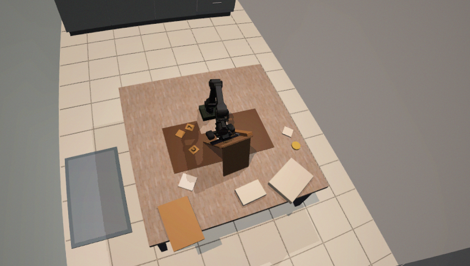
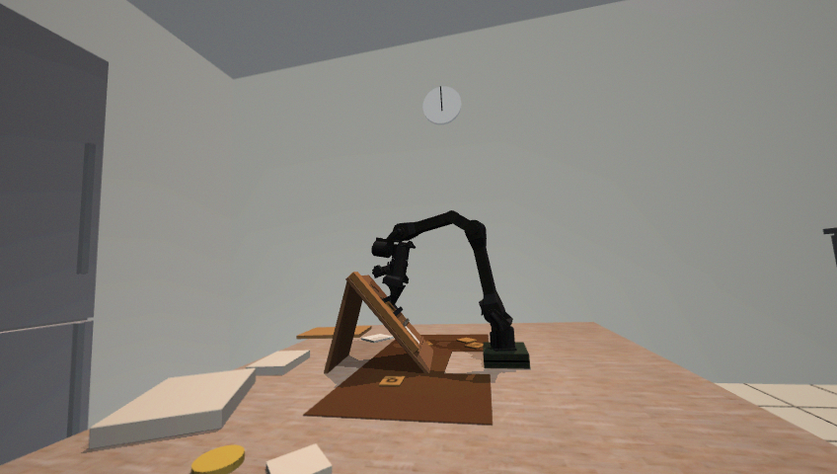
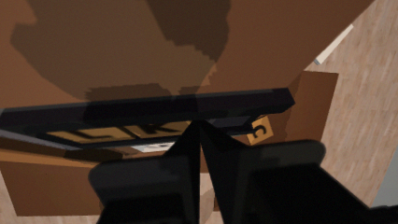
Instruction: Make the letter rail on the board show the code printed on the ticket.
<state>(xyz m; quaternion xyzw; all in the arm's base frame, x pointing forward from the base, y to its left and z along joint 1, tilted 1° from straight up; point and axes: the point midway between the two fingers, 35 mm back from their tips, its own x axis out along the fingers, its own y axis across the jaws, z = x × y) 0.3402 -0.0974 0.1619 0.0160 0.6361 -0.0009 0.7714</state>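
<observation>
Right now my gripper tip is 90 mm above the white ticket, 60 mm to the right of it and 60 mm past it. Also, from my gripper tip: c tile 170 mm below, 150 mm to the right, 90 mm behind; then cream slab 370 mm ahead, 160 mm below, 60 mm to the left; then orange panel 440 mm to the right, 350 mm ahead, 170 mm below.
</observation>
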